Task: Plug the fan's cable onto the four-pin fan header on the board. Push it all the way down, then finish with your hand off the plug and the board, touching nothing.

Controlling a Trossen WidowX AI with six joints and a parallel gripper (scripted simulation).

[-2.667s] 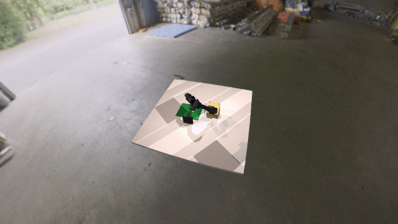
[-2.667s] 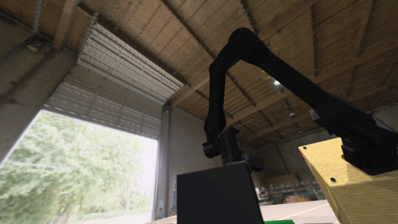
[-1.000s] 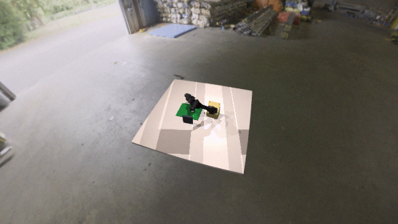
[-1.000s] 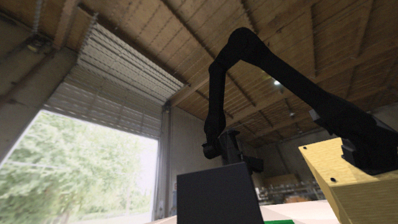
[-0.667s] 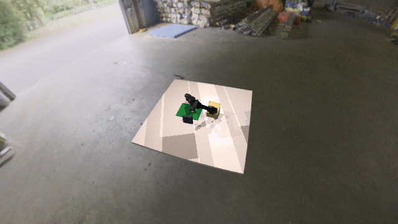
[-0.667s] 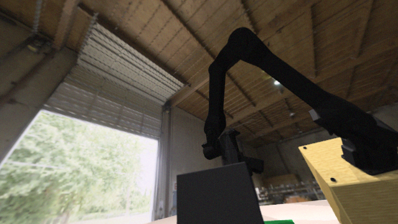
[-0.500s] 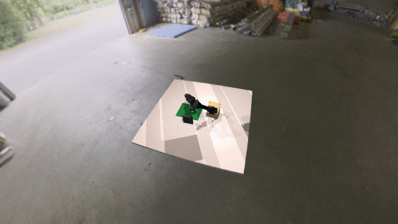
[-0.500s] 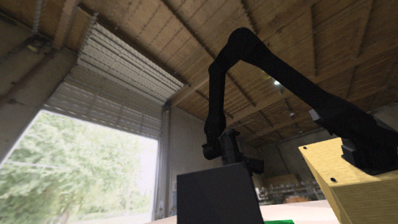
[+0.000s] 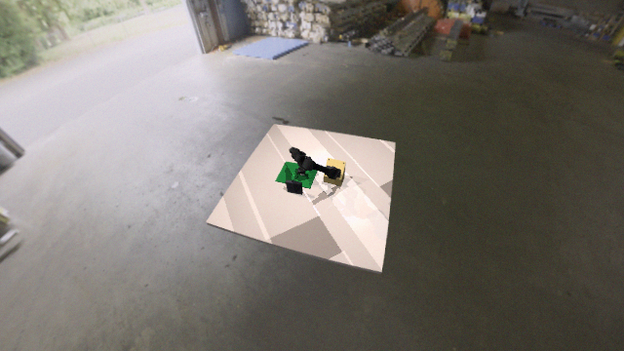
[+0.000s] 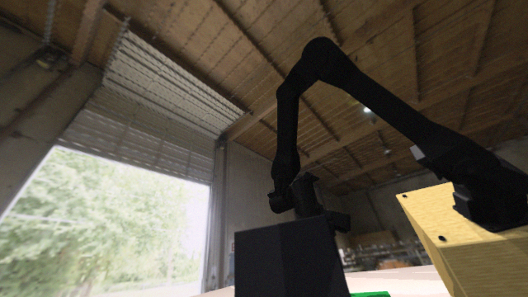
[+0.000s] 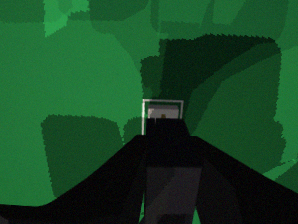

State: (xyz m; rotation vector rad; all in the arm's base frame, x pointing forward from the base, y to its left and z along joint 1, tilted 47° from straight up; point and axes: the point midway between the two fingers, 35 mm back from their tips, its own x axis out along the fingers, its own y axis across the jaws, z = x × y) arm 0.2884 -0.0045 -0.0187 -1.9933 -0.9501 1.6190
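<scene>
Right now my gripper tip is 1 cm short of the white four-pin fan header and 3 cm above it. From my gripper tip the other things lie so: dark fan plug (1 cm ahead, 1 cm above); then black fan (19 cm to the left, 3 cm above); then green board (5 cm ahead, 1 cm to the left, 5 cm below).
</scene>
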